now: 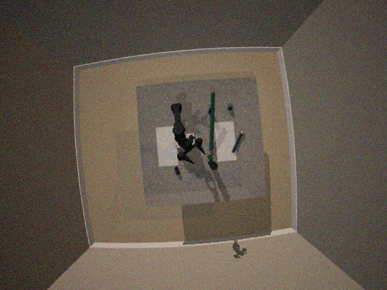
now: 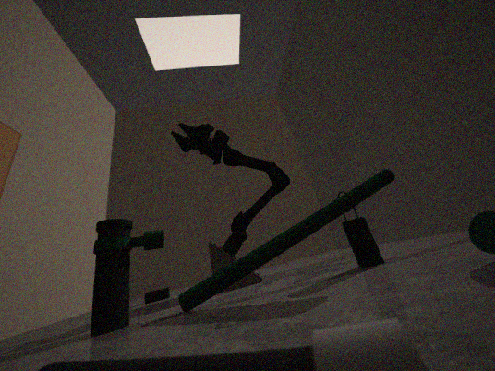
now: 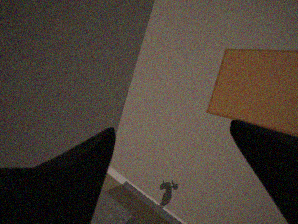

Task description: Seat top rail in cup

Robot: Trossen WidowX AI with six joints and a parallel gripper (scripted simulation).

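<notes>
Now: the rail-end cup 11 cm ahead of my gripper tip, 7 cm to the right of it and 43 cm below it. Round my gripper tip: small dark block: 24 cm behind, 13 cm to the right, 57 cm below; small post: 23 cm ahead, 38 cm to the left, 48 cm below.
</notes>
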